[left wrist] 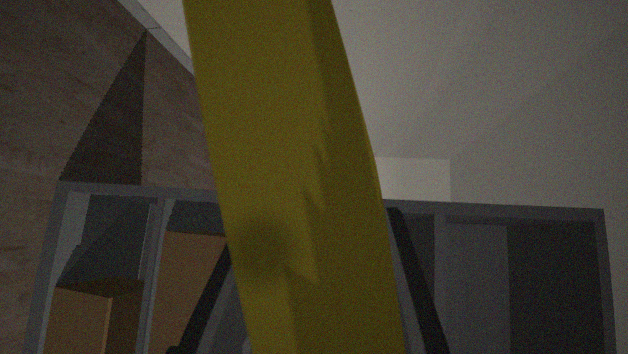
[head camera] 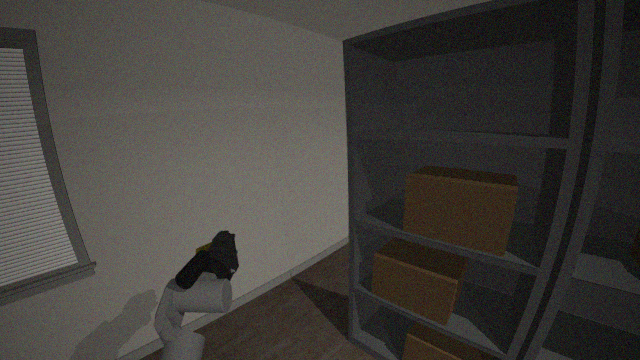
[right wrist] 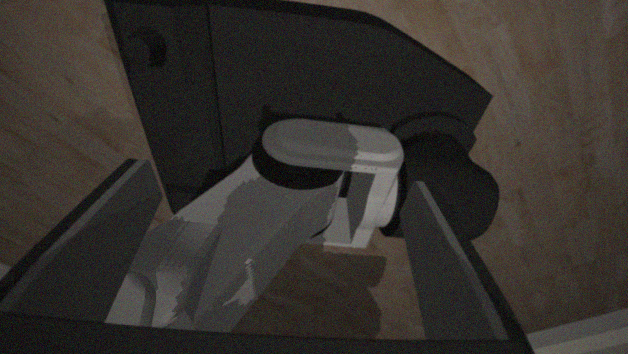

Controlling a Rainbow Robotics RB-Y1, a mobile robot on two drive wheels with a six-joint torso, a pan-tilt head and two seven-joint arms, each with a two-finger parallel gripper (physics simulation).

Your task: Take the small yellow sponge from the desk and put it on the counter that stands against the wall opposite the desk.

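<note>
The yellow sponge (left wrist: pixel 295 165) fills the middle of the left wrist view, between the two dark fingers of my left gripper (left wrist: pixel 320 280). In the head camera a small yellow edge of the sponge (head camera: pixel 203 247) shows behind my left gripper (head camera: pixel 225 245), which is shut on it and held up in the air in front of the pale wall. My right gripper (right wrist: pixel 283 188) is open with nothing between its fingers; it points down over the robot's own base. The desk and the counter do not show in the head camera.
A tall grey shelf unit (head camera: pixel 353 200) (left wrist: pixel 500 210) stands at the right of the head camera, with brown boxes (head camera: pixel 460 212) (head camera: pixel 417 285) on its shelves. A window with blinds (head camera: pixel 30 165) is in the wall (head camera: pixel 200 125) at the left. Wooden floor (head camera: pixel 265 315) shows below.
</note>
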